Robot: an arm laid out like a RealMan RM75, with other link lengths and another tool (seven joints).
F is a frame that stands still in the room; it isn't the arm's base.
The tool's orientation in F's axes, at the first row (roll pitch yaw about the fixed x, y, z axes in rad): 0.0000 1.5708 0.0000
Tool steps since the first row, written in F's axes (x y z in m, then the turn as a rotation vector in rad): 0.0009 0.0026 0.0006 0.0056 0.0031 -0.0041; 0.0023 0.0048 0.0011 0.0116 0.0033 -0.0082; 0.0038 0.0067 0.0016 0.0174 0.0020 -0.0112; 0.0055 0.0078 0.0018 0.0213 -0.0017 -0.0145; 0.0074 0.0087 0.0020 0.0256 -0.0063 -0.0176; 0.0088 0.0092 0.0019 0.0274 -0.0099 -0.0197; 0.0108 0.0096 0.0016 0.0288 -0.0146 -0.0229; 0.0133 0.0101 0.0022 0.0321 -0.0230 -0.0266; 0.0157 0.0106 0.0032 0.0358 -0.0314 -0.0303; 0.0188 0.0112 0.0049 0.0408 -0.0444 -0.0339; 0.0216 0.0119 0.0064 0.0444 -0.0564 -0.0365; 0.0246 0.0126 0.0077 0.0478 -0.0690 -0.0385; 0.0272 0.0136 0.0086 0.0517 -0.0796 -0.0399
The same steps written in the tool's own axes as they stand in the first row. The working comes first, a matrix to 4 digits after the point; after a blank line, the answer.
The tool's axes in the first row as the columns of a matrix, in F's axes (used below as rounded here):
0.0000 0.0000 1.0000
0.0000 1.0000 0.0000
-1.0000 0.0000 0.0000

-0.0006 0.0026 0.0009 0.0041 0.0031 0.0056; -0.0011 0.0048 0.0023 0.0082 0.0033 0.0116; -0.0016 0.0067 0.0038 0.0112 0.0020 0.0174; -0.0018 0.0078 0.0055 0.0145 -0.0017 0.0213; -0.0020 0.0087 0.0074 0.0176 -0.0063 0.0256; -0.0019 0.0092 0.0088 0.0197 -0.0099 0.0274; -0.0016 0.0096 0.0108 0.0229 -0.0146 0.0288; -0.0022 0.0101 0.0133 0.0266 -0.0230 0.0321; -0.0032 0.0106 0.0157 0.0303 -0.0314 0.0358; -0.0049 0.0112 0.0188 0.0339 -0.0444 0.0408; -0.0064 0.0119 0.0216 0.0365 -0.0564 0.0444; -0.0077 0.0126 0.0246 0.0385 -0.0690 0.0478; -0.0086 0.0136 0.0272 0.0399 -0.0796 0.0517
